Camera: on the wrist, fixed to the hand. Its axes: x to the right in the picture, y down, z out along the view.
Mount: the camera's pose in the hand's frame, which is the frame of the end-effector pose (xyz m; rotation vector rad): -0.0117 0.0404 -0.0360 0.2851 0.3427 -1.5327
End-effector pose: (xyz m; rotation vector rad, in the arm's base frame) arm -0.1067 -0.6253 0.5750 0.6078 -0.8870 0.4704
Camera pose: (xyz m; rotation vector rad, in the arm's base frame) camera -0.1173 -0.5732 0.5597 1.2191 0.1337 -0.6963
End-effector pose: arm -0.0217 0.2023 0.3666 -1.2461 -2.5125 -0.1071
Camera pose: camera 0.0260 0.2106 0.3935 0.8795 -2.4007 -0.2553
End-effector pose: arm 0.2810 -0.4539 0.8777 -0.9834 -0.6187 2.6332
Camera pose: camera 0.3100 -0.4830 0.8406 -0.4574 -0.5282 1.1147
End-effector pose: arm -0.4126 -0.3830 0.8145 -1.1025 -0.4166 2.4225
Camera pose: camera -0.3890 -0.4204 0.7812 -0.5964 -0.4948 0.8850
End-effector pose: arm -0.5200 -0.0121 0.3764 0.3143 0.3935 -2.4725
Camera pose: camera -0.4817 -0.0244 0.3384 -0.4001 -0.2764 2.1137
